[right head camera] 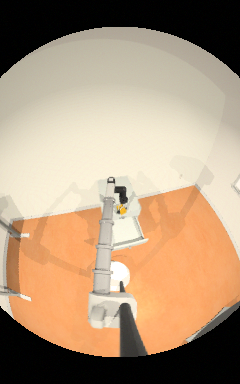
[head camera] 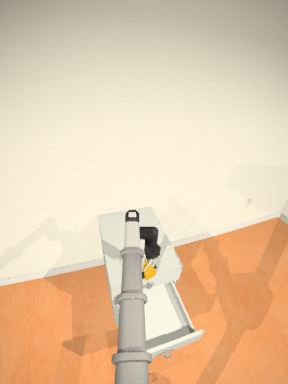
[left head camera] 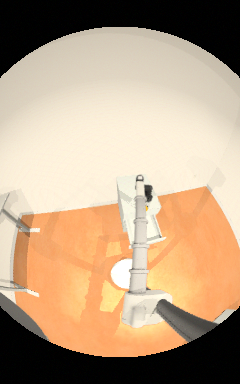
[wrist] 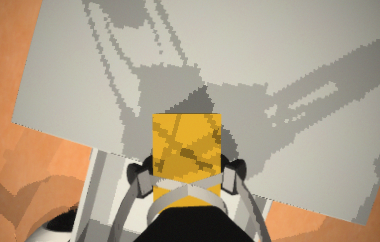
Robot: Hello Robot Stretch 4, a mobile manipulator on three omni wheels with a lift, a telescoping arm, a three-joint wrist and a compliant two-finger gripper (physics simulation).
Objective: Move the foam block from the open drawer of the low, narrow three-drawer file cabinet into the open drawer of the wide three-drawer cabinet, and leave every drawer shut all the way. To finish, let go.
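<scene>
The yellow foam block is between the fingers of my gripper, which is shut on it. The block is held above the pale top of a narrow cabinet, close to its front edge. An open drawer sticks out from this cabinet's front, below the top. The telescoping arm hides part of the cabinet and drawer in the head views. I cannot identify the wide cabinet.
The cabinet stands by the cream wall. The robot's white round base is on the orange floor in front of the drawer. Pale bars stick out at the left, and a grey-edged object shows at lower right.
</scene>
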